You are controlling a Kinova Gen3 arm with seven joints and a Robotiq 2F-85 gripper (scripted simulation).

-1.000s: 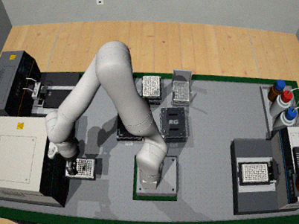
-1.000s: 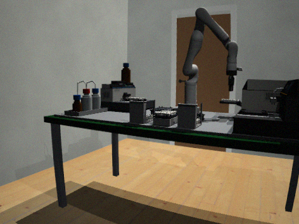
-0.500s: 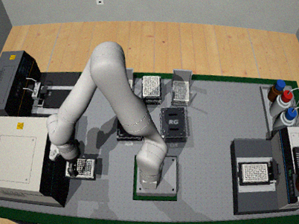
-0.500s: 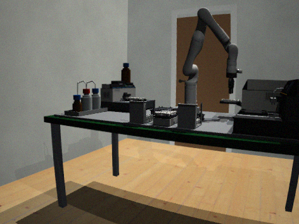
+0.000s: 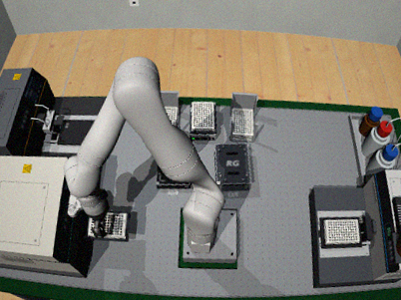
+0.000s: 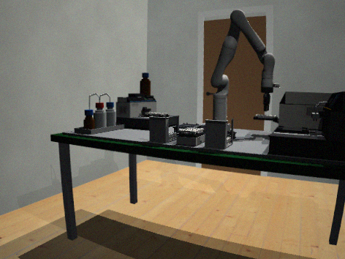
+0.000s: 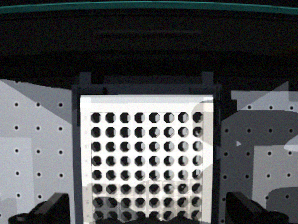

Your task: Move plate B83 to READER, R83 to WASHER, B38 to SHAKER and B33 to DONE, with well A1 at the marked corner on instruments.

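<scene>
Now: the dark reader tray 50 mm below my hand. The rest, counted from my hand: N6 nest 290 mm ahead, 180 mm to the right, 130 mm below; then washer tray 360 mm ahead, 190 mm to the left, 70 mm below; then white reader housing 20 mm behind, 290 mm to the left, 80 mm above.
</scene>
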